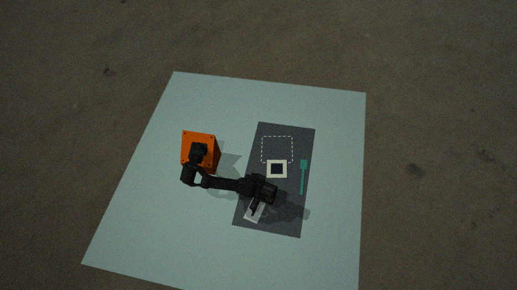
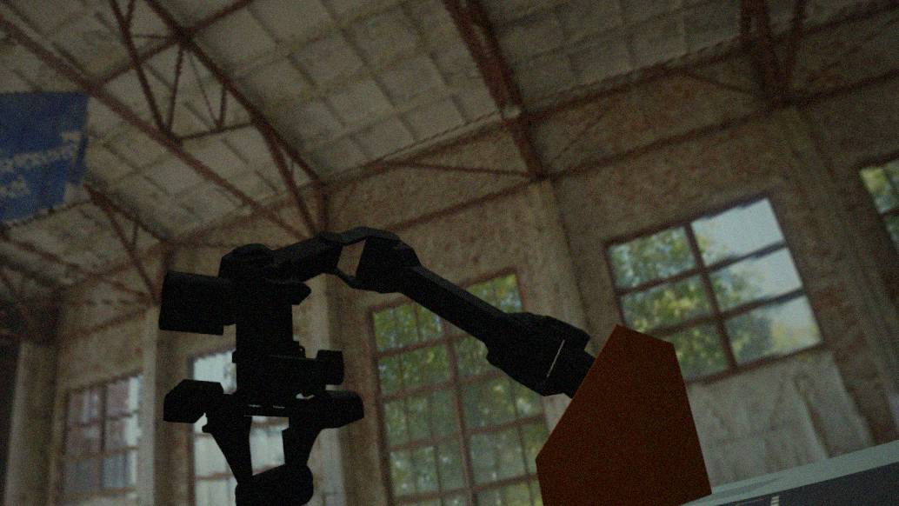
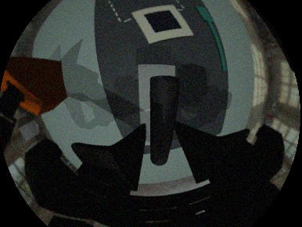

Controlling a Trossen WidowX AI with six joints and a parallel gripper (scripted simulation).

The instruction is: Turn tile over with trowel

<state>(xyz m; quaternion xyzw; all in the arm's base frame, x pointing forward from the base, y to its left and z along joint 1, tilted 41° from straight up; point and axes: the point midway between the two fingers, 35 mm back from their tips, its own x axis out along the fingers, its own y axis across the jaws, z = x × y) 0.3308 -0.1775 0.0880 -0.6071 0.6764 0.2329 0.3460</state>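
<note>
The small trowel lies 3 cm below my gripper tip, 2 cm to the left of it and 1 cm ahead of it. Round my gripper tip: tile (21 cm to the left, 6 cm below, 6 cm ahead); teal spatula-like tool (21 cm ahead, 20 cm to the left, 6 cm below); dark mat (18 cm to the left, 8 cm below, 7 cm ahead).
</note>
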